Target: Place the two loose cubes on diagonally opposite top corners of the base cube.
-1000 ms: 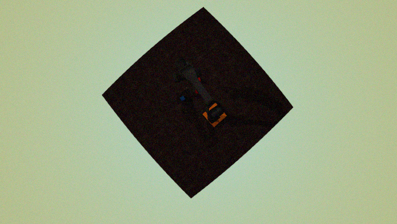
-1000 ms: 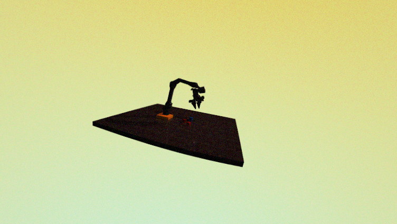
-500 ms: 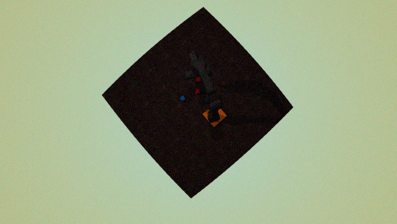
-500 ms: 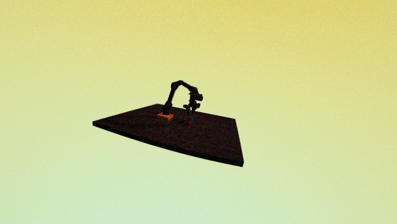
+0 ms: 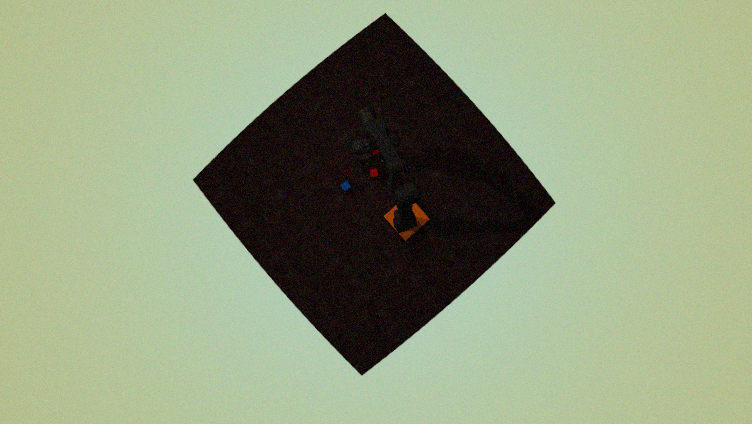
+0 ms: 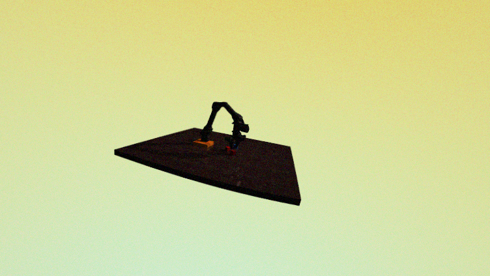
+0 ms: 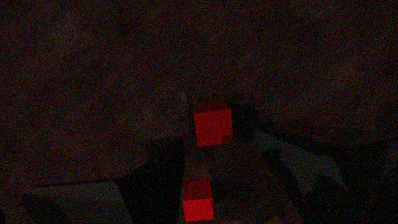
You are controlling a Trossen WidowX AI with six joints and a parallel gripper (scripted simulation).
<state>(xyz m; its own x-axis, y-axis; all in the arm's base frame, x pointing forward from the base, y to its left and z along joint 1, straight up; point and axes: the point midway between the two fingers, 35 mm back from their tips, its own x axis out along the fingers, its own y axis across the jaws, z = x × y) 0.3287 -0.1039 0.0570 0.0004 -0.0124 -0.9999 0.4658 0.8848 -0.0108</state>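
Now: gripper tip 4 cm past the blue cube, 21 cm to the right of it and 4 cm above it.
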